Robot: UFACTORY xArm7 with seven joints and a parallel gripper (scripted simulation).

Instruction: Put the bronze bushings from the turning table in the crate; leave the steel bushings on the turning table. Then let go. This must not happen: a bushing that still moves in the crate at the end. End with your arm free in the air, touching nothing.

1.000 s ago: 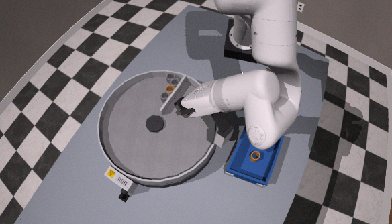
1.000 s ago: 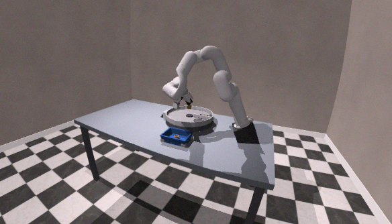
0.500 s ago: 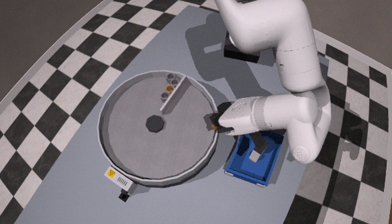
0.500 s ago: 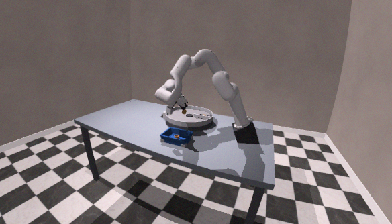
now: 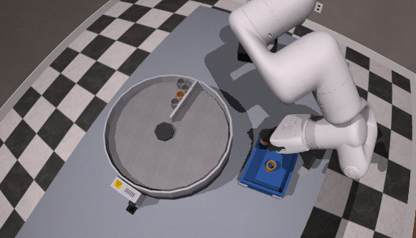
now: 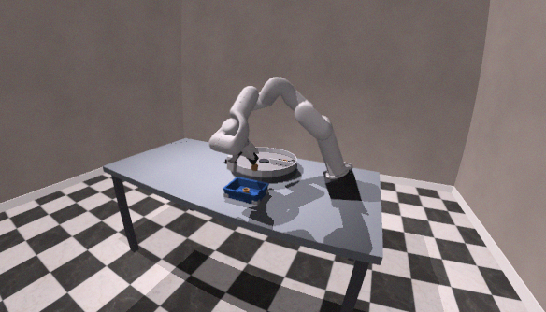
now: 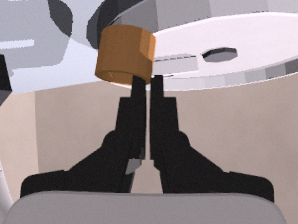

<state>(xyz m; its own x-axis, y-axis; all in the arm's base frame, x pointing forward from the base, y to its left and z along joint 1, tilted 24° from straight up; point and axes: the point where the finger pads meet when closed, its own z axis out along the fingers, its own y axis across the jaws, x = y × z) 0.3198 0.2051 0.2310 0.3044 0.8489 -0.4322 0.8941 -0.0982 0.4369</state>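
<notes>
The blue crate is 15 cm below my hand and 5 cm to the left of it. Round my hand: turning table: 28 cm to the right, 13 cm ahead, 12 cm below.
</notes>
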